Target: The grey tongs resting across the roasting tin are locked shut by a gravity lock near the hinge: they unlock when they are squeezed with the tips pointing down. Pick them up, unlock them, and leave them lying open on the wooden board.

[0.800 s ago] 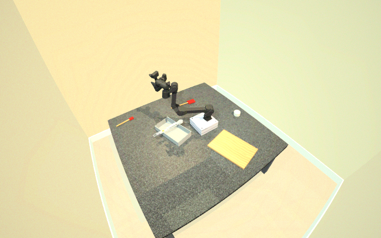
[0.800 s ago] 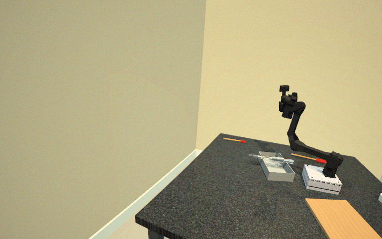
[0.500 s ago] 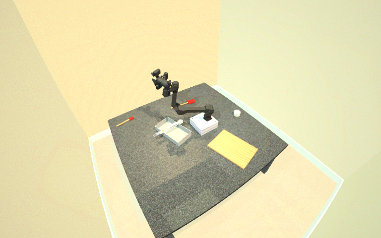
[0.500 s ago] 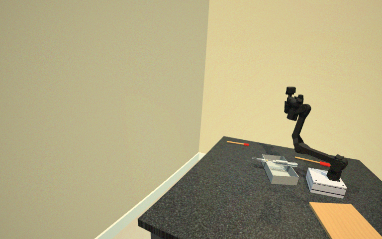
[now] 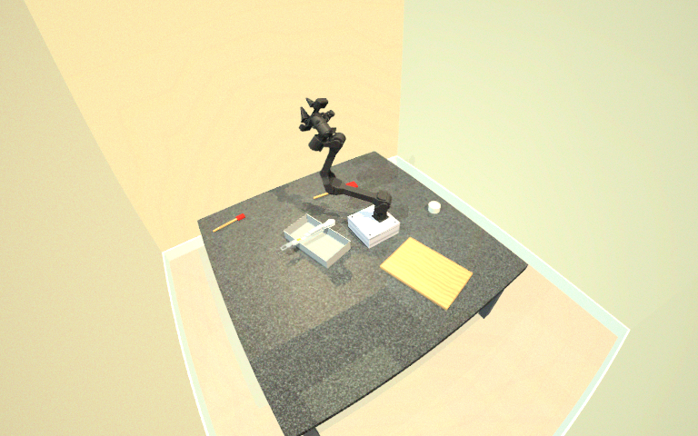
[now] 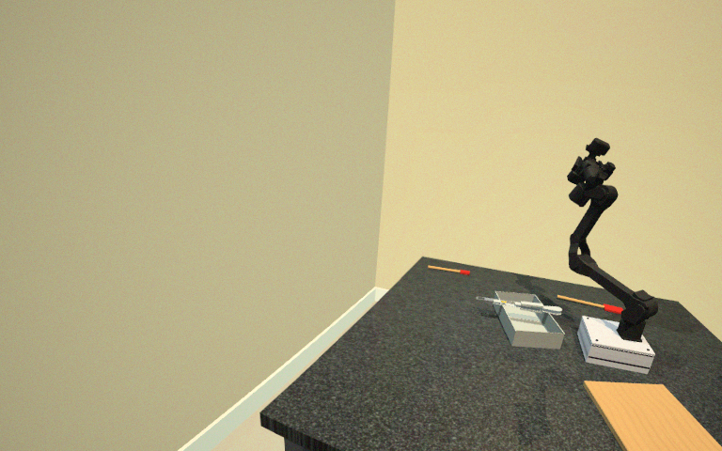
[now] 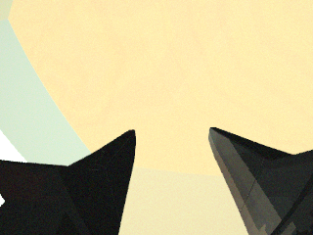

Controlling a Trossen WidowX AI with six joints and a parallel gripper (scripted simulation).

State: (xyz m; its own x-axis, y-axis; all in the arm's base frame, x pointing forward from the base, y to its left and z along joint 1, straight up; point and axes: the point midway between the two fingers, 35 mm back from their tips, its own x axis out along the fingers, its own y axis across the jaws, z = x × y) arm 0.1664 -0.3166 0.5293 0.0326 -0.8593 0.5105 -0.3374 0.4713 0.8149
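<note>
The small yellow lock piece is 55 cm below my gripper tip, 23 cm ahead of it and 22 cm to the left of it. From my gripper tip the other things lie so: wooden board (70 cm to the left, 61 cm below, 14 cm behind); then grey roasting tin (59 cm below, 24 cm to the left, 15 cm ahead).
</note>
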